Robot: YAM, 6 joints.
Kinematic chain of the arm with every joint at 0, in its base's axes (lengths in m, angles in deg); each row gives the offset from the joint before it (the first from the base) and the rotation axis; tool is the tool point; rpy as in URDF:
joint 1: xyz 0 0 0.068 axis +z
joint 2: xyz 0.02 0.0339 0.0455 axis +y
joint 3: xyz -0.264 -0.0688 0 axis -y
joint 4: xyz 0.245 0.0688 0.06 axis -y
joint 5: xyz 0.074 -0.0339 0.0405 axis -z
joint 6: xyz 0.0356 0 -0.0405 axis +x
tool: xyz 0 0 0 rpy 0 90 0
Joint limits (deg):
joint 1: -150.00..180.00
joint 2: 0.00..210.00
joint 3: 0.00..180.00
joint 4: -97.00..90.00
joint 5: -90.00..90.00
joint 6: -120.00..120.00
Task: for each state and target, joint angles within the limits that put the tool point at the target. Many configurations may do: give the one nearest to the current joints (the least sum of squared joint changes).
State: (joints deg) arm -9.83 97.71 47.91 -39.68 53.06 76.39
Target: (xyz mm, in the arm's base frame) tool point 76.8 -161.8 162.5
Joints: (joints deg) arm -54.75 77.10 35.80 -53.86 59.42 76.39
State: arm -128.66 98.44 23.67 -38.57 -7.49 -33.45
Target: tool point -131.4 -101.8 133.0
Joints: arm -143.24 75.86 31.80 -49.66 -4.72 -33.45
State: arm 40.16 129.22 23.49 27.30 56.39 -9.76
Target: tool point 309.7 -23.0 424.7
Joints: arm 1.33 80.11 68.19 39.50 57.96 -9.76
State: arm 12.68 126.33 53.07 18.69 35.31 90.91
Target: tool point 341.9 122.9 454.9
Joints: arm 22.93 89.53 84.36 27.75 34.18 90.91
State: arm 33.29 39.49 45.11 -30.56 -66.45 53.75
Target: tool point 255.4 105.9 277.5
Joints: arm 16.06 76.03 55.10 -20.75 -60.91 53.75
